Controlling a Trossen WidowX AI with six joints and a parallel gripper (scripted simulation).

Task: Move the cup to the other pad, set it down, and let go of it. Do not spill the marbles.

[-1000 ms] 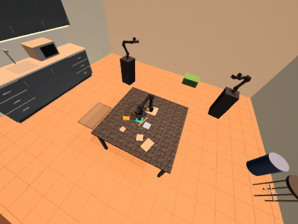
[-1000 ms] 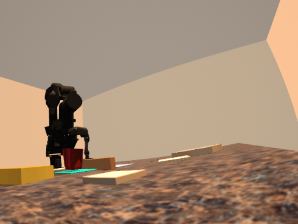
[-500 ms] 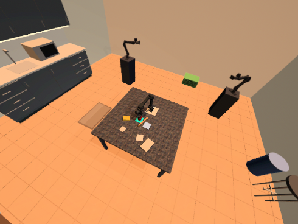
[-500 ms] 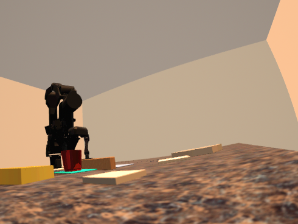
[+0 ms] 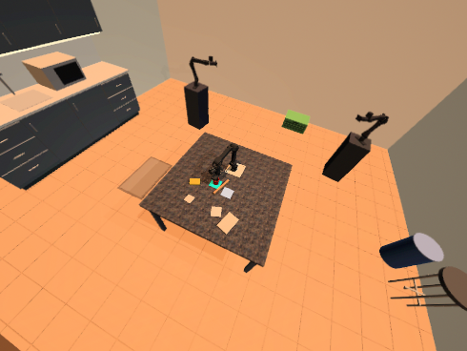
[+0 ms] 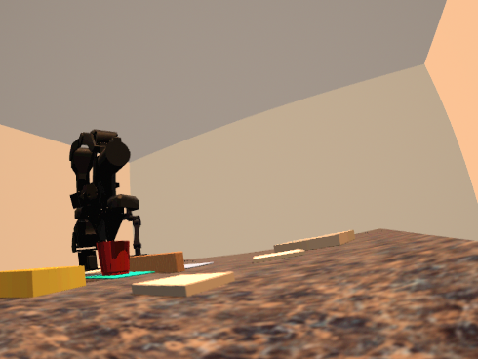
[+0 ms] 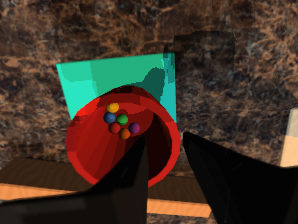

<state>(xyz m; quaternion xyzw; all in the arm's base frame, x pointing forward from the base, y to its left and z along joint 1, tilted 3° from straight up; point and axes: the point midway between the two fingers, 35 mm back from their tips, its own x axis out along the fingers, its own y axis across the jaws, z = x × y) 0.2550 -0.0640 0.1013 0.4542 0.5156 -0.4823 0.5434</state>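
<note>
My gripper tip is now 30 mm short of the red cup and 30 mm above it. From my gripper tip the other things lie so: orange-brown wooden bar 50 mm ahead, 90 mm to the left, 60 mm below; then teal pad 30 mm ahead, 80 mm below; then pale grey pad 60 mm ahead, 180 mm to the left, 80 mm below.
</note>
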